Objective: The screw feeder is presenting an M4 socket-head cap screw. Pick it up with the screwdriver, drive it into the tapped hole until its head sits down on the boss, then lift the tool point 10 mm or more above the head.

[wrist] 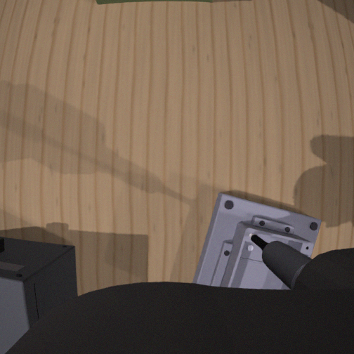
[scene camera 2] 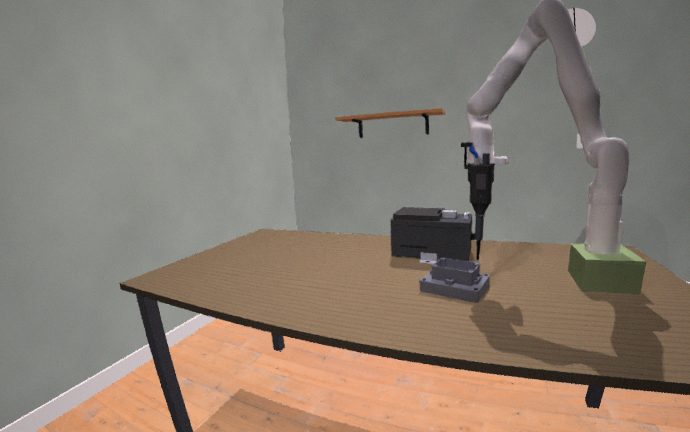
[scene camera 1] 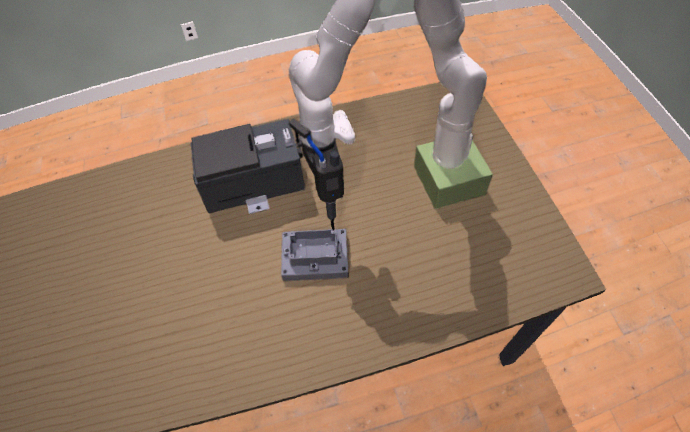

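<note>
My screwdriver (scene camera 1: 333,226) (scene camera 2: 478,257) (wrist: 254,238) points straight down, its thin black bit tip by the back right corner of the grey housing (scene camera 1: 289,275) (scene camera 2: 443,290) (wrist: 210,248). In scene camera 2 the tip appears slightly above that corner. In the wrist view it overlaps the housing's inside, near two pale round spots. Whether a screw sits on the bit is too small to tell. The screw feeder (scene camera 1: 249,187) (scene camera 2: 430,240) (wrist: 54,285) is a black box behind and left of the housing. Its small pale front plate (scene camera 1: 254,200) (scene camera 2: 428,256) bears a dark spot; screw or hole, I cannot tell.
A green block (scene camera 1: 460,194) (scene camera 2: 611,277) bears the arm's base at the right. The wooden table (scene camera 1: 127,305) (scene camera 2: 305,290) (wrist: 150,75) carries the feeder, housing and block. A wooden shelf (scene camera 2: 390,114) hangs on the back wall. The arm's shadow falls right of the housing.
</note>
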